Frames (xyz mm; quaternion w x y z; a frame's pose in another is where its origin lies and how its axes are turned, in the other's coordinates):
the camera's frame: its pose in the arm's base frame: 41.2 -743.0 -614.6 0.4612 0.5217 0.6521 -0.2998
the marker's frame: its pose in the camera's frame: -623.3 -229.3 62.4 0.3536 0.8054 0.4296 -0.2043
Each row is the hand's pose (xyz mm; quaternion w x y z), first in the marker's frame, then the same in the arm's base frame.
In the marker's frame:
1: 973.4 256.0 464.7 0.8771 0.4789 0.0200 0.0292
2: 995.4 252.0 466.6 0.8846 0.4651 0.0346 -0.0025
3: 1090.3 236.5 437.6 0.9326 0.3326 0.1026 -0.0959
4: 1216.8 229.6 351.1 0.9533 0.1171 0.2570 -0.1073
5: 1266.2 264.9 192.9 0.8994 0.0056 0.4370 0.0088
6: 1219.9 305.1 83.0 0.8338 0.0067 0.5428 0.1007
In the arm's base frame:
1: -316.4 -71.4 -428.5 0.7803 -0.2157 0.0104 0.5869
2: -309.8 -49.9 -428.7 0.7973 -0.2261 -0.0074 0.5595
3: -248.5 28.9 -439.4 0.8198 -0.3385 -0.0988 0.4513
4: -127.3 115.0 -477.2 0.7644 -0.5530 -0.1268 0.3064
5: 22.1 98.9 -555.5 0.6654 -0.7143 0.0049 0.2168
6: 95.4 11.5 -608.6 0.6117 -0.7575 0.1387 0.1809

